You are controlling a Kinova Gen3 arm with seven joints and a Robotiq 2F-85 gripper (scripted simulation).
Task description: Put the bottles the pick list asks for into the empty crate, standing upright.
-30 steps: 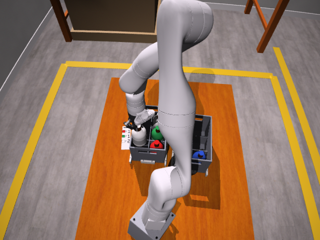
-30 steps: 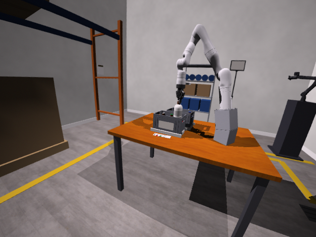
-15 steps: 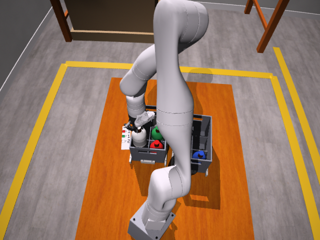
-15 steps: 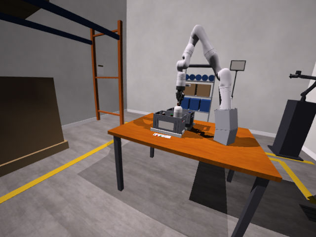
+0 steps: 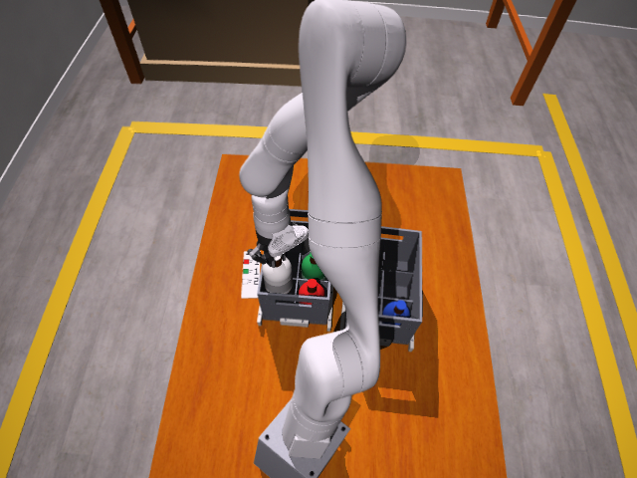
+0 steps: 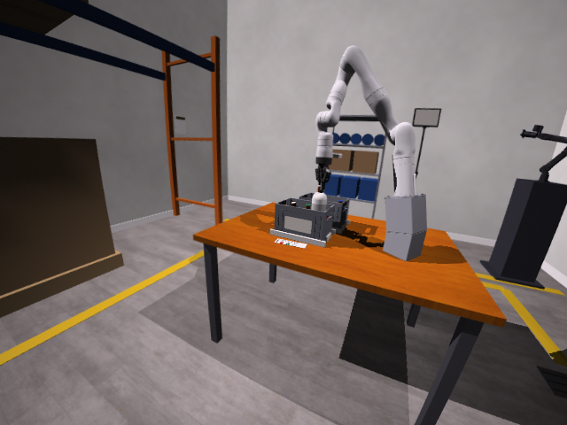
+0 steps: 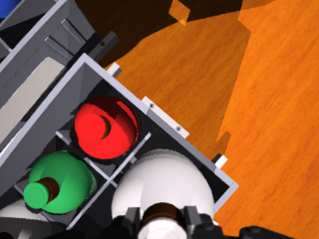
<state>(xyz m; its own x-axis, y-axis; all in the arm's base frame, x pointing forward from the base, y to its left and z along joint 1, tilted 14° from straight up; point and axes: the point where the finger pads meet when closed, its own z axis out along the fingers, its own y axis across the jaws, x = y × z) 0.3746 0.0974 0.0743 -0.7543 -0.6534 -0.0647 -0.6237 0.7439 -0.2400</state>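
Now: the red bottle 90 mm to the right of my hand and 200 mm below it. The rest, counted from my hand: pick list: 100 mm ahead, 100 mm to the left, 290 mm below; blue bottle: 50 mm behind, 320 mm to the right, 200 mm below; green bottle: 90 mm ahead, 90 mm to the right, 200 mm below.
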